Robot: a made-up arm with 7 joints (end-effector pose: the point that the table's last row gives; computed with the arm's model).
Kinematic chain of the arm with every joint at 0, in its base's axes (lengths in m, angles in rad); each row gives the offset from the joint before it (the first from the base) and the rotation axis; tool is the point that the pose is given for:
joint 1: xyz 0 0 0.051 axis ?
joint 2: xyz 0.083 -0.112 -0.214 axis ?
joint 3: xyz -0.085 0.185 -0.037 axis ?
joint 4: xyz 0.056 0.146 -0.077 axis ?
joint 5: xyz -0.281 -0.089 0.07 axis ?
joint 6: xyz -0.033 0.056 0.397 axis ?
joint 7: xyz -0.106 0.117 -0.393 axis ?
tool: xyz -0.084 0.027 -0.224
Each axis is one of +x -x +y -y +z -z.
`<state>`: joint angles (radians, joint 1 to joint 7).
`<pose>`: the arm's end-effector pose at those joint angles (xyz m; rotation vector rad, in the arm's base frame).
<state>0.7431 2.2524 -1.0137 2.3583 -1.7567 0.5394 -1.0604</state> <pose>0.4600 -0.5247 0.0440 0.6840 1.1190 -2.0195</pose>
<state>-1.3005 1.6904 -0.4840 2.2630 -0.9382 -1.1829 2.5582</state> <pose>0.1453 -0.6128 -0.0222 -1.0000 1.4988 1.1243</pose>
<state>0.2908 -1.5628 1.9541 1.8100 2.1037 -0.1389 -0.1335</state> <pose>-0.1950 -0.7502 -0.0858 0.2670 0.8401 1.2540</pose>
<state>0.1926 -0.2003 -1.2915 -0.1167 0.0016 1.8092 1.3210</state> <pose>-0.1614 -0.0954 -0.5292 -0.6086 -0.2243 1.6274</pose>
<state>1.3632 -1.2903 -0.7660 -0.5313 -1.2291 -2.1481 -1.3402</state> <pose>0.4944 -0.1503 -0.2124 -0.0252 -1.1601 -1.7281</pose>
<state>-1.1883 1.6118 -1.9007 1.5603 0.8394 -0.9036 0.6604</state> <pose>0.1676 -0.7220 -0.0217 -1.0621 -1.8527 -0.4467</pose>
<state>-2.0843 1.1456 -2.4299 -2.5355 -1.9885 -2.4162 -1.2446</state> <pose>-0.1023 0.0568 -0.1578 1.0308 0.1996 -1.7049</pose>
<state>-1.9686 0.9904 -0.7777 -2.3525 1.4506 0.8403 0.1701</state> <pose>-0.3775 0.0454 -0.5113 -0.2124 -0.2049 0.6693</pose>
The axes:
joint 1: -y
joint 2: +x
joint 3: -x
joint 4: -z
joint 5: -x
joint 6: +z
joint 7: +y

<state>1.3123 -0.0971 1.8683 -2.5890 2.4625 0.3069 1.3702</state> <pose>0.3154 0.0184 0.6975 2.4717 0.5559 0.1097</pose>
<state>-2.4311 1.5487 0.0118 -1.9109 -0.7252 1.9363 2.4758</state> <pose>-0.4787 -0.1333 -0.1985 0.0358 0.3690 1.3682</pose>
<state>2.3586 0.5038 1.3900 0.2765 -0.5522 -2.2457 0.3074</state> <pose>0.2716 0.1972 0.3989 2.8141 -1.1833 -0.6483</pose>
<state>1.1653 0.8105 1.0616 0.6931 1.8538 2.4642 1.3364</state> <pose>-0.0792 0.3433 0.0426 -0.9425 2.3339 0.1969</pose>
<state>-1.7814 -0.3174 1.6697 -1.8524 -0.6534 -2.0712 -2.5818</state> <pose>-0.3943 0.1074 -0.2290 0.6070 -0.2291 2.2075</pose>
